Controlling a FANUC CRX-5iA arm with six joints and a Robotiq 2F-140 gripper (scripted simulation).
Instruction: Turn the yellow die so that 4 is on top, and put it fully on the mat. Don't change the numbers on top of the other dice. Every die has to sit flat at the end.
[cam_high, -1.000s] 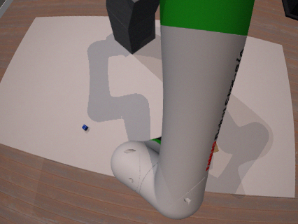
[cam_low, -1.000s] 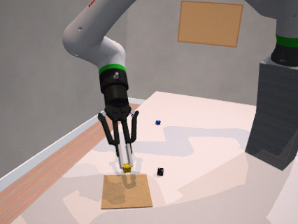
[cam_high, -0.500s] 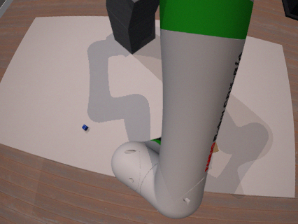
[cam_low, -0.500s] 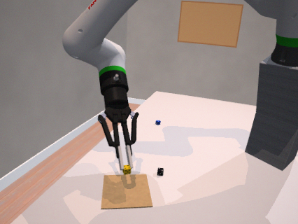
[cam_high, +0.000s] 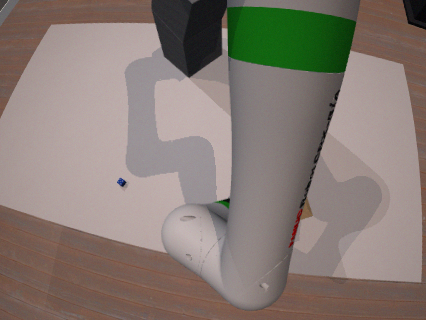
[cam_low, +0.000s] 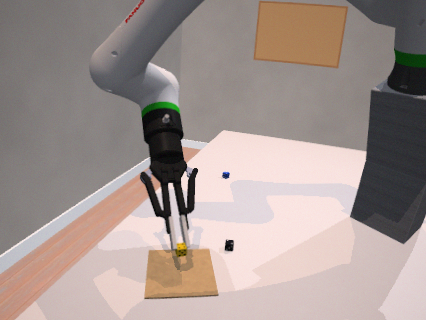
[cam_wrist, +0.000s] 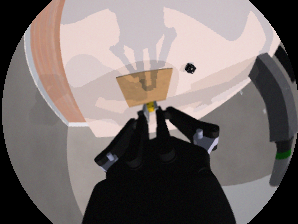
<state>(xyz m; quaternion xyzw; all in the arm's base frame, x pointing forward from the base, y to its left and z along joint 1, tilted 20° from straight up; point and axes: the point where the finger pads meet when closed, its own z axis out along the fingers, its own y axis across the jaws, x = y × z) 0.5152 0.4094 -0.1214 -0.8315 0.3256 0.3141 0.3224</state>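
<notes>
The brown mat is 20 mm behind my hand, 20 mm to the left of it and 80 mm below it. The rest, counted from my hand: black die (80 mm behind, 100 mm to the right, 70 mm below); then blue die (50 mm ahead, 500 mm to the right, 70 mm below); then yellow die (20 mm behind, 20 mm to the left, 20 mm below).
</notes>
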